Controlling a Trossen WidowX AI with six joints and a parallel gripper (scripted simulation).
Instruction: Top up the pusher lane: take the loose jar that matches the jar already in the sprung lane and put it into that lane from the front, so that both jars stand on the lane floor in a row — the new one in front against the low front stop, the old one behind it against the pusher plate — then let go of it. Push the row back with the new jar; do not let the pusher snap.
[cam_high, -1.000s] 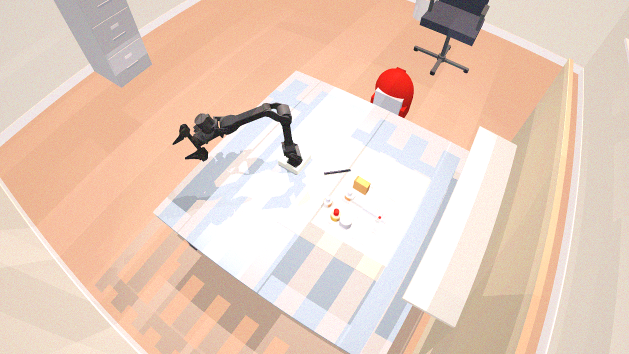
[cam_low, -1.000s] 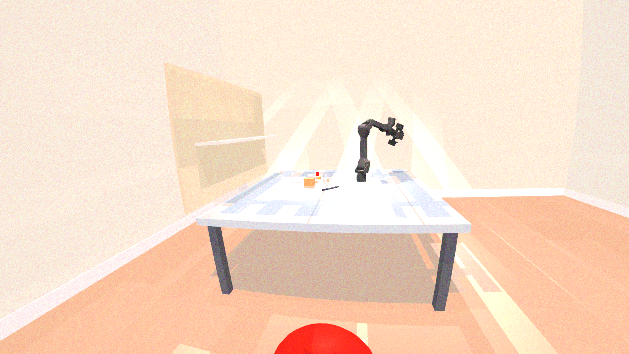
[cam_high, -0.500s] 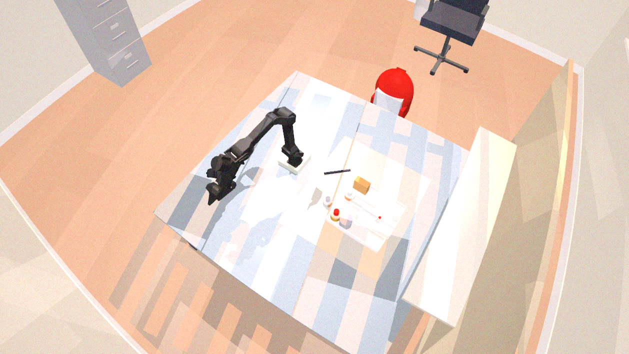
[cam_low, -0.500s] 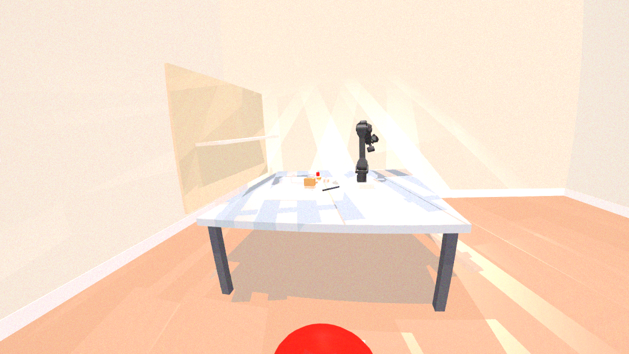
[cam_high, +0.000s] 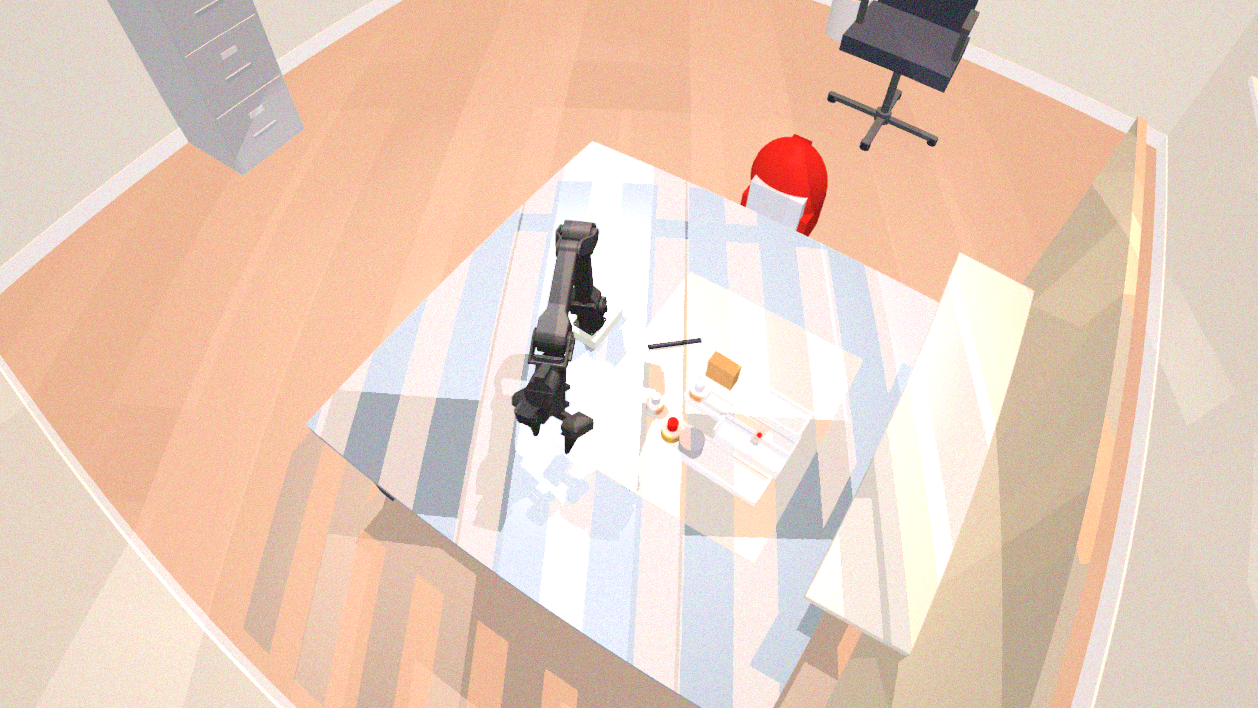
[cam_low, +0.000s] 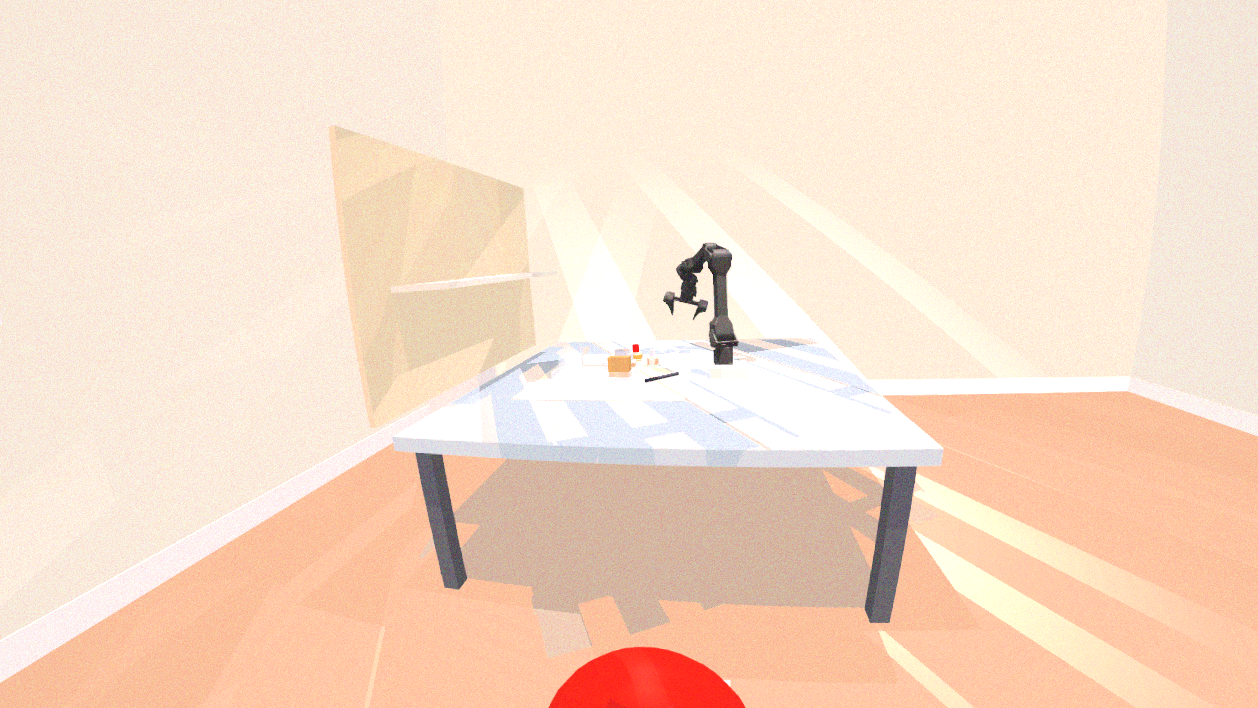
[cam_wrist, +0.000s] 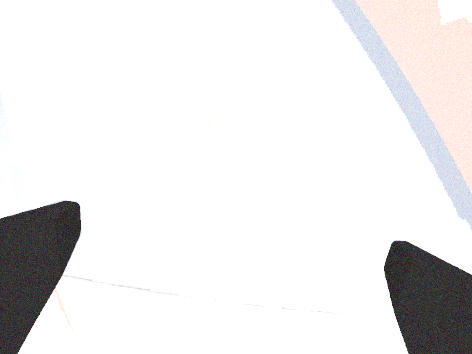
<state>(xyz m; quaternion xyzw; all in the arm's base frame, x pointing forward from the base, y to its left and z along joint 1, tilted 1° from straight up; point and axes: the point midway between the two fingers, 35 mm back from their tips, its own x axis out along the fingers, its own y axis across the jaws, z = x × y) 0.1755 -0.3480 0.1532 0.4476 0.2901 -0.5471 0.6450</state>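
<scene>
My gripper tip is 18 cm short of the orange box, 44 cm to the right of it and 11 cm above it. Round my gripper tip: red mark (34 cm ahead, 32 cm to the left, 8 cm below); then white pusher lane (31 cm ahead, 34 cm to the left, 13 cm below); then thin black rod (2 cm ahead, 46 cm to the left, 14 cm below).
</scene>
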